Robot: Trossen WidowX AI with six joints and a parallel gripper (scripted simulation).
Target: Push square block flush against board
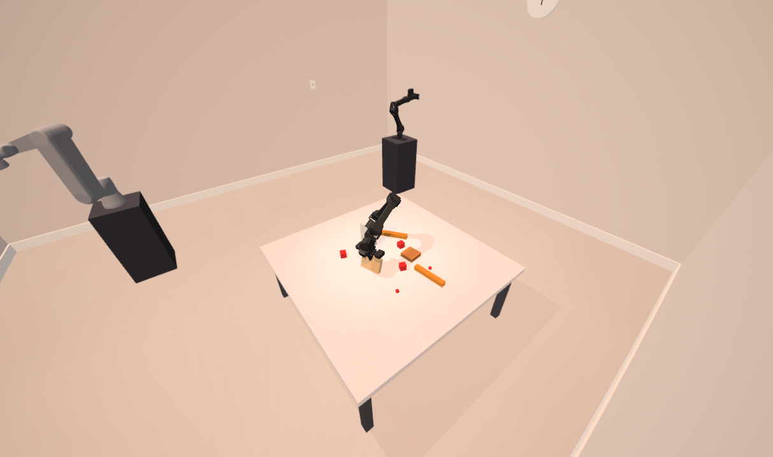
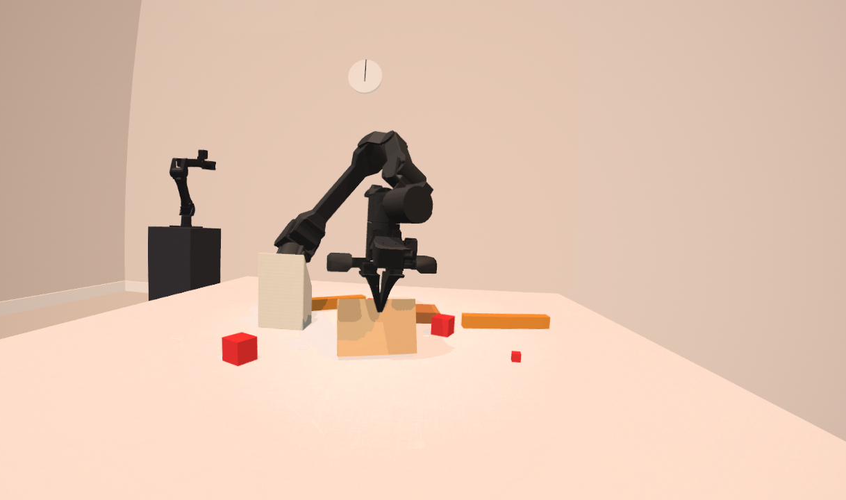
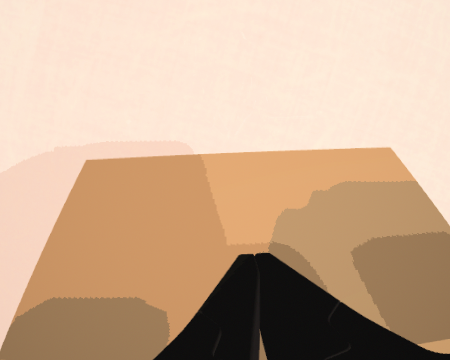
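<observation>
My gripper tip is 1 cm past the tan block, 1 cm to the right of it and 3 cm above it. Also, from my gripper tip: dark orange square block: 5 cm ahead, 29 cm to the left, 7 cm below.
</observation>
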